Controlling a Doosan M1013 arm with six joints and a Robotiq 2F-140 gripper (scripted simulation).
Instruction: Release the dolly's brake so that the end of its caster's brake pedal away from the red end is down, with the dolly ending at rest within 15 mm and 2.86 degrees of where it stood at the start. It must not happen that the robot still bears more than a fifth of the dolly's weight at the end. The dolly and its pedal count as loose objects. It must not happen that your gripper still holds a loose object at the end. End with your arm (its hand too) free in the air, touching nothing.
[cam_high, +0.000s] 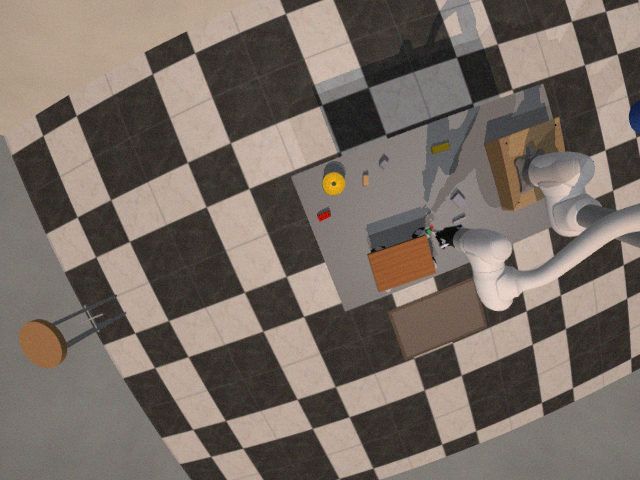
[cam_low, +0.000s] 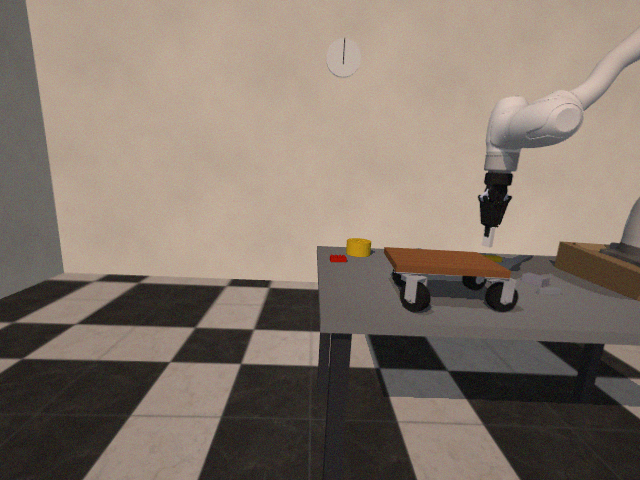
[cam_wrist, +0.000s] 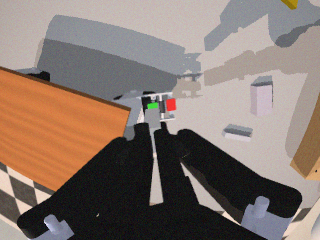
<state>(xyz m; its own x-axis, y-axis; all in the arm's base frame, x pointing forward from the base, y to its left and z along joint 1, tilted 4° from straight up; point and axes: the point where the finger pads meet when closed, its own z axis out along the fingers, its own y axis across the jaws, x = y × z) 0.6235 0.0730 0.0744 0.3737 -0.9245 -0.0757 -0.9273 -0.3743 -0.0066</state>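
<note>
My gripper is now 1 cm past the brake pedal and 10 cm above it. From my hand the other things lie so: red block: 45 cm ahead, 26 cm to the right, 16 cm below.
</note>
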